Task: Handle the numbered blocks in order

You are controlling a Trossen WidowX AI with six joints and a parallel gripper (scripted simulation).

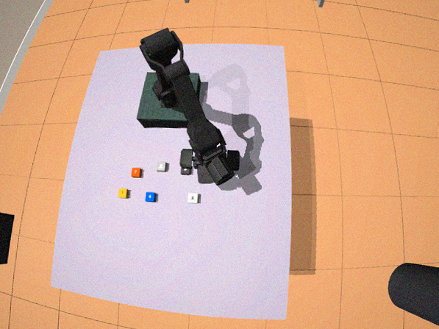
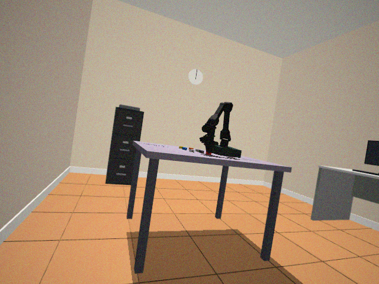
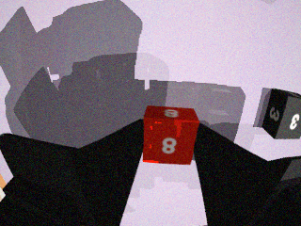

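Right now my gripper tip is 110 mm short of the white block and 70 mm to the left of it. Also, from my gripper tip: red block 10 mm behind; then dark grey block 90 mm to the right, 10 mm ahead.
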